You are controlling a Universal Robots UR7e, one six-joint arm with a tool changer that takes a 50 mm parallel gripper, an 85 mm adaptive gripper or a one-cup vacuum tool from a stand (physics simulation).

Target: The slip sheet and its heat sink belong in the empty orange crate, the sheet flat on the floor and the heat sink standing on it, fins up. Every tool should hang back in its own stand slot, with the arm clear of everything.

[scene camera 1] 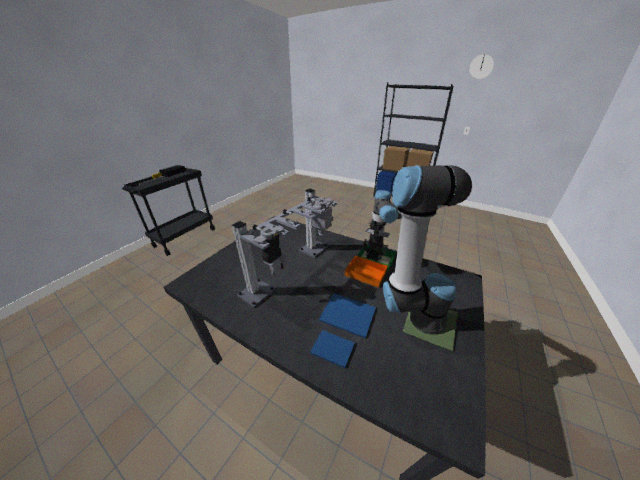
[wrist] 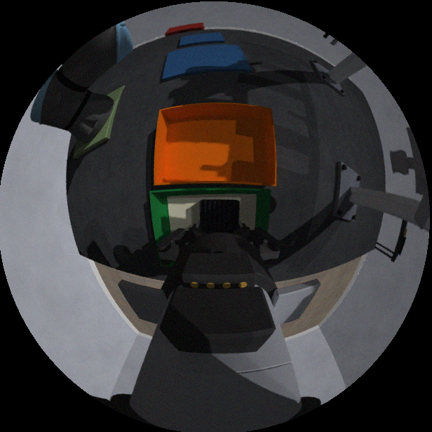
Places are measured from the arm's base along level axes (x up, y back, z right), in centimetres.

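Pixels of known places: arm's base, origin of the base link: (scene camera 1: 427,319).
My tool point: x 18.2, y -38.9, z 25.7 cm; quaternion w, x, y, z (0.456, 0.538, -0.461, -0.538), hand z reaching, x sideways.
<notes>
Ahead of a thing's pixels: the offset from my tool point to its middle. "spot": to the spot under its first point. Level surfaces: height alone.
The orange crate @[dz -14.1, dx -17.2, dy +2.7 cm] (scene camera 1: 362,277) (wrist: 215,111) is empty and stands beside the green crate @[spot: dz +7.6, dx -17.6, dy +8.5 cm] (scene camera 1: 392,255) (wrist: 159,212). The pale slip sheet (wrist: 176,208) lies in the green crate. The black heat sink (wrist: 220,211) stands on it, fins up. My adaptive gripper (scene camera 1: 375,254) (wrist: 219,230) points down into the green crate, its fingers on both sides of the heat sink and seemingly shut on it; the contact is partly hidden. One finger tool @[dz -54.0, dx +7.1, dy -22.7 cm] (scene camera 1: 271,249) hangs at the near stand post @[spot: dz -60.5, dx +0.0, dy -32.5 cm] (scene camera 1: 247,263), and a grey tool @[dz -17.0, dx +7.4, dy -23.9 cm] (scene camera 1: 324,219) hangs at the far stand post (scene camera 1: 309,232).
Two blue panels @[spot: dz -44.3, dx -18.4, dy +9.7 cm] (scene camera 1: 347,315) @[spot: dz -60.8, dx -18.4, dy +13.7 cm] (scene camera 1: 333,348) (wrist: 205,62) (wrist: 201,39) lie on the dark table @[dx -19.4 cm] (scene camera 1: 403,392). A red item (wrist: 185,28) shows at the table's far edge in the wrist view. The arm base stands on a green plate (scene camera 1: 444,338) (wrist: 116,112). The stand feet @[spot: dz -60.4, dx -18.1, dy -31.8 cm] (scene camera 1: 255,293) (wrist: 341,192) are beside the crates' side.
</notes>
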